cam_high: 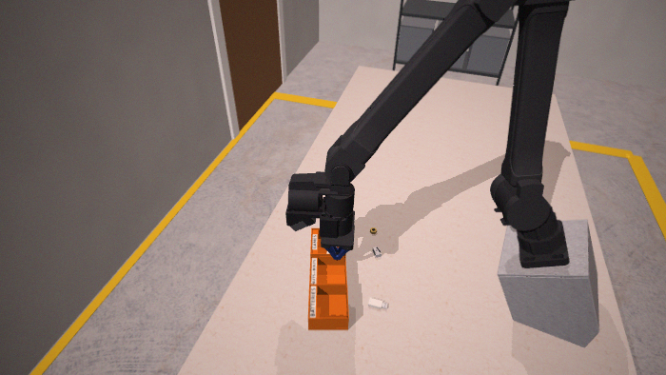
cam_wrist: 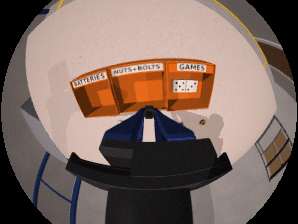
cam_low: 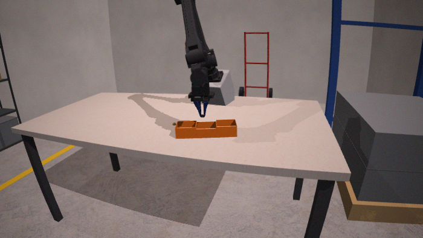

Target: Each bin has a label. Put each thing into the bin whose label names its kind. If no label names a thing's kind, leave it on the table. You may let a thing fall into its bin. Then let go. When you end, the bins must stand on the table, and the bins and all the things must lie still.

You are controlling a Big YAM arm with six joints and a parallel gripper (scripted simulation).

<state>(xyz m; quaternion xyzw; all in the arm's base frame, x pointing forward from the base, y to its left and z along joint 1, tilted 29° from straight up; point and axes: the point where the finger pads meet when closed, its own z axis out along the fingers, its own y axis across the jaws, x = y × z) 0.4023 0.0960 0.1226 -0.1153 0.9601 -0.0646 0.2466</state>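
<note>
The orange three-compartment bin is 6 cm below my hand, 2 cm to the left of it and 1 cm ahead of it. Round my hand: white USB stick 11 cm behind, 8 cm below, 5 cm to the left; then black nut 1 cm below; then white domino 7 cm below, 6 cm to the right, 3 cm ahead.
</note>
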